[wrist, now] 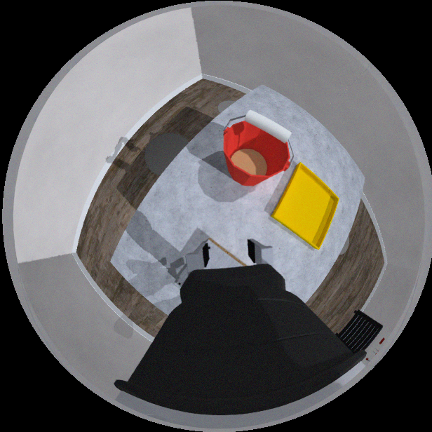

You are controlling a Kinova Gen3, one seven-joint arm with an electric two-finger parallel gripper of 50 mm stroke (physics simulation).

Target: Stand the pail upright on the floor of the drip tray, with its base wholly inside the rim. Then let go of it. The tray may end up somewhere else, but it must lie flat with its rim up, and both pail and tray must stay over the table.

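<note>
The red pail [237, 172] stands upright on the table in the wrist view, above the middle, with a tan disc-like area showing at its inside bottom. Its white handle grip [268, 126] lies over the far side of the rim on a thin wire bail. The yellow drip tray [305, 205] lies flat with its rim up, to the right of the pail and apart from it. My gripper [227, 249] is open and empty, its two dark fingertips well apart, nearer the arm than the pail and to the left of the tray.
The grey table [170, 200] bears both things, with wooden floor [107, 215] around it. A thin brown edge [226, 251] of a plate shows between and below the fingers. A black slatted object [359, 331] is at the lower right. Walls surround the room.
</note>
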